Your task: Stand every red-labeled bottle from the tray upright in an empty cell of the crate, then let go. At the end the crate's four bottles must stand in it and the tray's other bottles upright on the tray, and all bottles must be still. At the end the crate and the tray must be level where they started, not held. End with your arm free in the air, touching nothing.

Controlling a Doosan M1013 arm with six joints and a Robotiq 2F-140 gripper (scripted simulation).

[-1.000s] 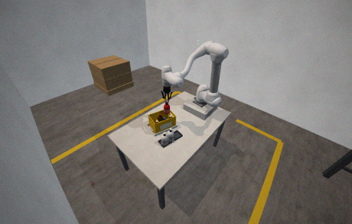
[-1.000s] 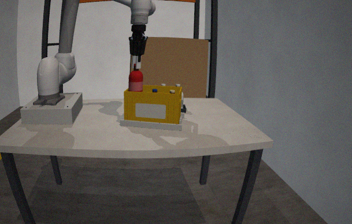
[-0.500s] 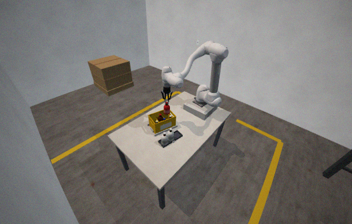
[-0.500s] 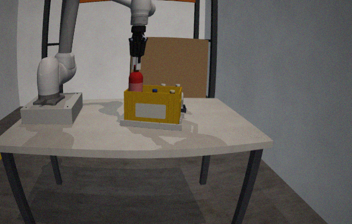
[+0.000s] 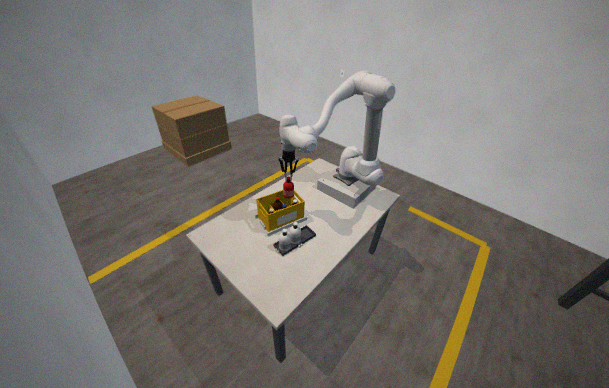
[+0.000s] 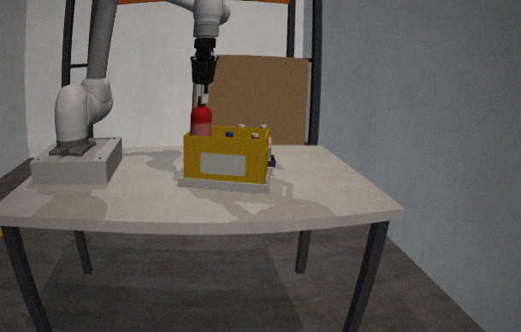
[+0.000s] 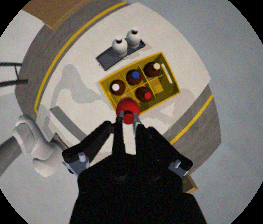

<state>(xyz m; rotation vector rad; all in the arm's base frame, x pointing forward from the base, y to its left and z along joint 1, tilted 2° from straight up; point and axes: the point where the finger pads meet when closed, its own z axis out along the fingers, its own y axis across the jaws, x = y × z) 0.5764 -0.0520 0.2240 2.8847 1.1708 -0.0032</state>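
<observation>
Now: hand 9 cm above the red-labeled bottle. From my hand the other things lie so: crate: 23 cm below, 9 cm ahead, 3 cm to the left.
</observation>
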